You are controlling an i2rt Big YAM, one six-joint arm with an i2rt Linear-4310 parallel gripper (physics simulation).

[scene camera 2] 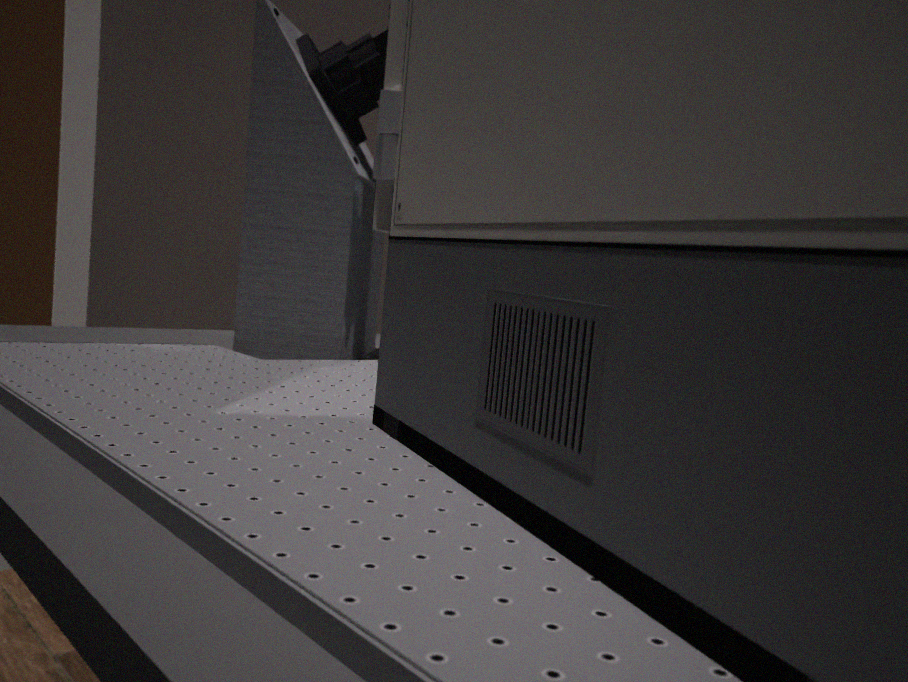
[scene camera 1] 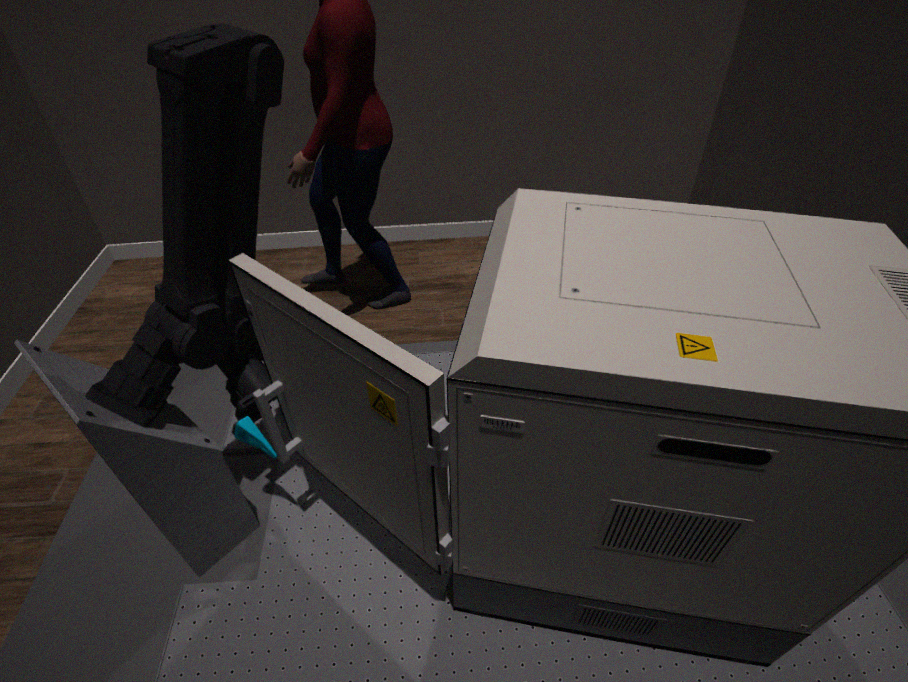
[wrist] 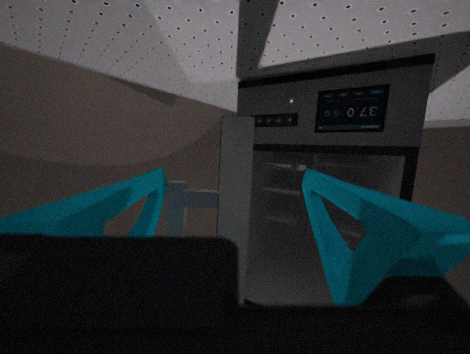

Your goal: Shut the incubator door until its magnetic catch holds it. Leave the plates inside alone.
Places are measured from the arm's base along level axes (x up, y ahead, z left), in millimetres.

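Pixels of known places: gripper, fingertip midpoint: (scene camera 1: pixel 300 438) (wrist: pixel 234 176); arm's base, origin of the base link: (scene camera 2: pixel 326 94) (scene camera 1: pixel 126 404).
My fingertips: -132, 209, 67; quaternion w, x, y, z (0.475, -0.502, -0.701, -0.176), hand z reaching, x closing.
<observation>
Ahead of a thing's pixels: the offset from my fingertips to its middle, as dx, dy, dz. "spot": to the spot under its first point. Level surfaces: height alone.
The incubator (scene camera 1: pixel 609 352) (scene camera 2: pixel 645 146) (wrist: pixel 280 137) is a pale box on a dark base. Its door (scene camera 1: pixel 337 389) (wrist: pixel 236 150) stands wide open on its hinges, swung out to the left in scene camera 1. The door's grey handle @[spot: +80, +0, -45] (scene camera 1: pixel 278 429) (wrist: pixel 175 207) is on its outer face. My gripper (scene camera 1: pixel 267 441) (wrist: pixel 234 176) is open and empty, by the door's free end near the handle. In the wrist view, handle and door edge appear between the cyan fingertips; the depth is unclear. Shelves @[spot: +63, +327, -75] (wrist: pixel 280 190) show dimly inside; plates cannot be made out.
The slanted grey arm stand (scene camera 1: pixel 176 499) (scene camera 2: pixel 293 220) is left of the door. The dark arm (scene camera 1: pixel 209 183) rises behind the door. The perforated table top @[dx -176] (scene camera 1: pixel 352 624) (scene camera 2: pixel 293 469) lies below. A figure in red (scene camera 1: pixel 344 88) stands beyond. A 37.0 display @[spot: -103, +286, +54] (wrist: pixel 352 109) is on the incubator's front.
</observation>
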